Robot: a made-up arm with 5 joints.
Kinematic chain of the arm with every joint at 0, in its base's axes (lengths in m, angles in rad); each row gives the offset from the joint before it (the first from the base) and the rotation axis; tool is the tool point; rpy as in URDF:
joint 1: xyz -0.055 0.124 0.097 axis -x
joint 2: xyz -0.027 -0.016 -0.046 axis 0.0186 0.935 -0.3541
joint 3: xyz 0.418 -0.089 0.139 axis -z
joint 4: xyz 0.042 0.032 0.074 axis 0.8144 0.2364 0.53
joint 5: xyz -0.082 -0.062 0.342 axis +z
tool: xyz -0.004 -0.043 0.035 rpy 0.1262 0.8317 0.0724
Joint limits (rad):
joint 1: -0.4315..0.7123
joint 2: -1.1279..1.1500
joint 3: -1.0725..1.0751
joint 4: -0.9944..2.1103
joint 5: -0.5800..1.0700
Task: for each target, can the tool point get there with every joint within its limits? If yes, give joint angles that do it. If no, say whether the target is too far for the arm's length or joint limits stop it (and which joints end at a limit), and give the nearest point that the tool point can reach.
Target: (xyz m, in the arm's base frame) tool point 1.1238 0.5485 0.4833
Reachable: no: too far | nearest point 0.6711 0.3442 0.3840 | short by 0.507 m
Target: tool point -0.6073 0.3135 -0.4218
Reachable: no: joint limits stop it (at a limit: joint 1, joint 2, joint 4, joint 5) | nearest point -0.4466 0.4293 0.2884 | short by 0.737 m
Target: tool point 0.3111 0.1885 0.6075
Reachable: yes | joints 0.4205 0.1609 -0.7594 -0.3391 -0.1979
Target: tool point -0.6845 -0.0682 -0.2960
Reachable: no: joint limits stop it (at a limit: joint 1, joint 2, joint 3, joint 4, joint 5) | nearest point -0.4336 -0.0887 0.3251 | short by 0.670 m
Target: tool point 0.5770 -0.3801 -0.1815
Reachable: yes | joints -0.0045 0.7561 -0.3566 1.2986 0.4786
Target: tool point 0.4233 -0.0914 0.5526
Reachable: yes | joints 0.1337 0.2518 -0.1556 0.1516 -0.3442
